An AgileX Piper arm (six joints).
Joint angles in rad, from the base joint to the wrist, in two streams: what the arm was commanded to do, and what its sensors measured. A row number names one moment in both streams.
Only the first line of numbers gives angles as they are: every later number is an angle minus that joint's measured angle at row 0.
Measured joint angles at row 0:
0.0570 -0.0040 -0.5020 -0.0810 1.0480 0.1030
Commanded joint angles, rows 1 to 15:
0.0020 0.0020 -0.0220 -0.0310 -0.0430 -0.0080
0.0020 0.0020 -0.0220 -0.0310 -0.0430 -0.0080
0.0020 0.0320 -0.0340 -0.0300 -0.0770 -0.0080
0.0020 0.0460 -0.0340 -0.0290 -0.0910 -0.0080
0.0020 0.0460 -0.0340 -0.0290 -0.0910 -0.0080
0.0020 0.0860 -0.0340 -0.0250 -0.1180 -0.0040
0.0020 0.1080 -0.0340 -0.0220 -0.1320 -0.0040
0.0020 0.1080 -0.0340 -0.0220 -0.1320 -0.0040
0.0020 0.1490 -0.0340 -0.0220 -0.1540 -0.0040
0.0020 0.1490 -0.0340 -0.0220 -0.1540 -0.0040
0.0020 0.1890 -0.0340 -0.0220 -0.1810 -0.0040
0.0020 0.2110 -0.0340 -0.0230 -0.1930 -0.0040
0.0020 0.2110 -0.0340 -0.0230 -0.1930 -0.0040
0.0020 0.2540 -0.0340 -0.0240 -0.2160 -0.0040
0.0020 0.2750 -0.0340 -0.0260 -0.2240 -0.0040
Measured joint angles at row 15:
0.0000 0.2280 -0.0270 -0.0180 -0.1790 0.0000
